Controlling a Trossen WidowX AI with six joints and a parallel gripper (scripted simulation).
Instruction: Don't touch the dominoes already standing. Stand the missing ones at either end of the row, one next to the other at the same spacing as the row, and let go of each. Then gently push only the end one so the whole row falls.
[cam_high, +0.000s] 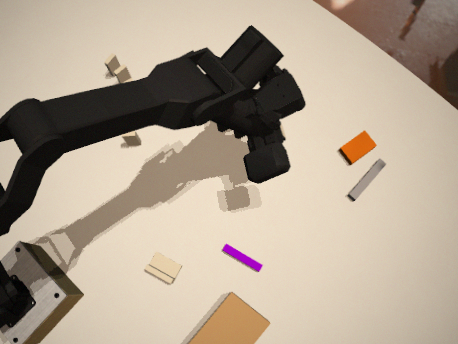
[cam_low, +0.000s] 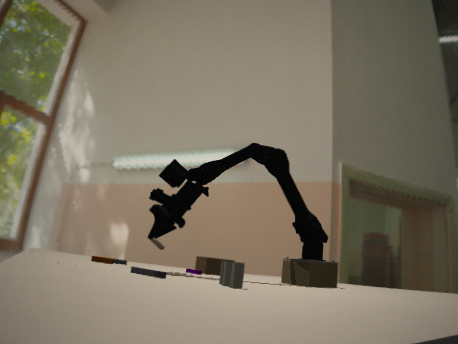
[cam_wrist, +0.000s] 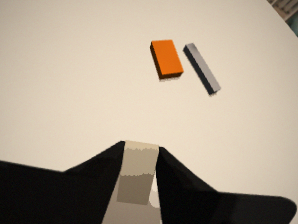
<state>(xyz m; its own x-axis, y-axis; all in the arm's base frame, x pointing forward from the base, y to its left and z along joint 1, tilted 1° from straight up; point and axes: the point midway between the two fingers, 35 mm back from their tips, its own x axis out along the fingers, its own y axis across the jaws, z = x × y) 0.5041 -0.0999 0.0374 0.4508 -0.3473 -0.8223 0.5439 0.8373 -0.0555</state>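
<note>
Right now the purple bar is 190 mm behind my gripper tip, 100 mm to the right of it and 80 mm below it. From my gripper tip the other things lie so: orange block: 110 mm ahead, 110 mm to the right, 80 mm below; then box: 300 mm behind, 170 mm to the right, 60 mm below.
</note>
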